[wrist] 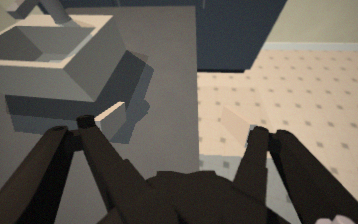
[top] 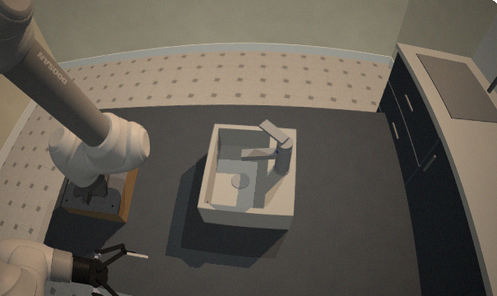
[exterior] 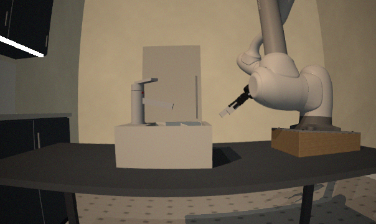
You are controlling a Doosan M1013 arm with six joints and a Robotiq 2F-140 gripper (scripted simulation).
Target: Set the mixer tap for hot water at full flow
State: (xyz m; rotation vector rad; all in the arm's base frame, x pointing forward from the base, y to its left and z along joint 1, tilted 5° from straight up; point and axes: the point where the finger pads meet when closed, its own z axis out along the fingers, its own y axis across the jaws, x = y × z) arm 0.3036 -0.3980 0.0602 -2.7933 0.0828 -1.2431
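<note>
Now: the lever 39 cm ahead of my hand, 42 cm to the left of it and 12 cm above it. The rest, counted from my hand: white sink 31 cm ahead, 40 cm to the left, 12 cm below.
</note>
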